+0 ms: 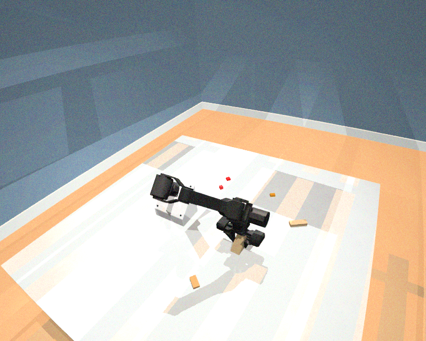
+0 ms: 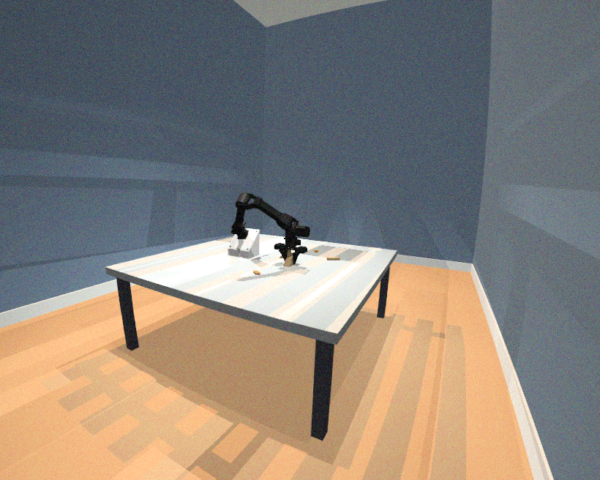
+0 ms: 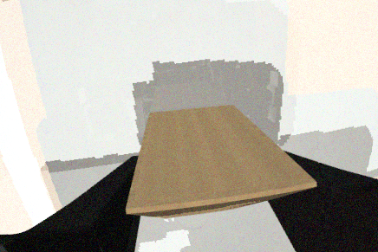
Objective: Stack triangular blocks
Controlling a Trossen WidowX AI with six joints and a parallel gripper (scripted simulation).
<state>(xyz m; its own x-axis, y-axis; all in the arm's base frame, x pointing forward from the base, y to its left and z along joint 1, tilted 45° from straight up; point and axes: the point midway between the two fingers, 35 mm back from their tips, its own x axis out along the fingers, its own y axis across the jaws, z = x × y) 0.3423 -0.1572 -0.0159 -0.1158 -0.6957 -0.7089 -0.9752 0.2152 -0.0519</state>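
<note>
The tan wooden triangular block is 1 cm to the left of my gripper tip and 1 cm above it. From my gripper tip the other things lie so: tiny red cube: 21 cm behind, 41 cm to the left; small orange cube: 5 cm ahead, 35 cm to the left.
</note>
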